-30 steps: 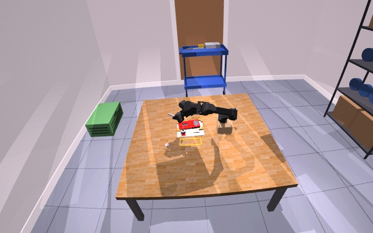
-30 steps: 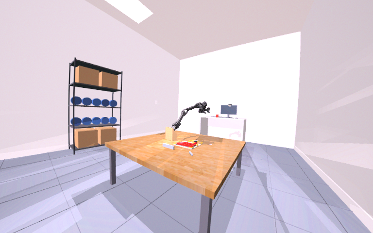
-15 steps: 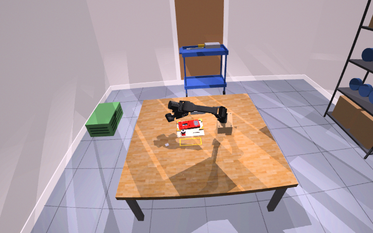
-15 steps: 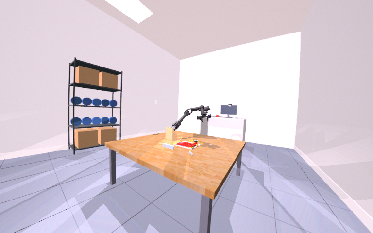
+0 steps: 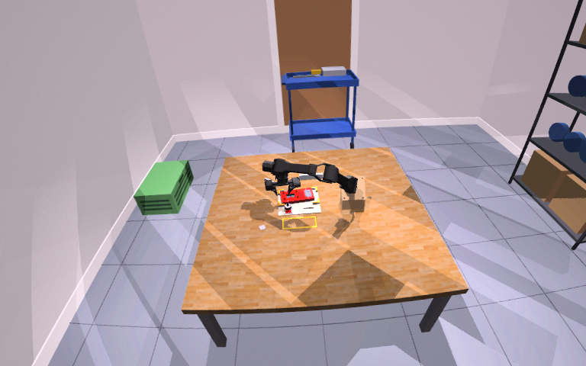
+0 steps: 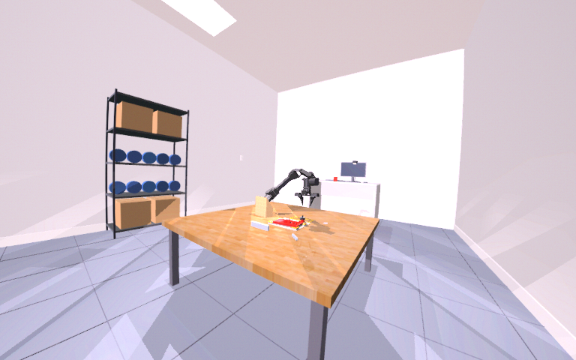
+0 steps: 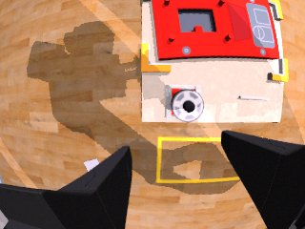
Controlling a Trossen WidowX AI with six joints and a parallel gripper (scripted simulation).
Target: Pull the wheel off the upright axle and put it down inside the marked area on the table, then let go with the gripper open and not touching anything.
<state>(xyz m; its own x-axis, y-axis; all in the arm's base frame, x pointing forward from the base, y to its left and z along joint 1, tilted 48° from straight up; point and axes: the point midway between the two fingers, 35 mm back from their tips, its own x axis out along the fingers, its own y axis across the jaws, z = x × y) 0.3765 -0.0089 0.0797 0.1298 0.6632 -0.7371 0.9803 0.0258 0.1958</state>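
Right now my gripper tip is 10 cm above the dark wheel, 2 cm past it and 1 cm to the left of it.
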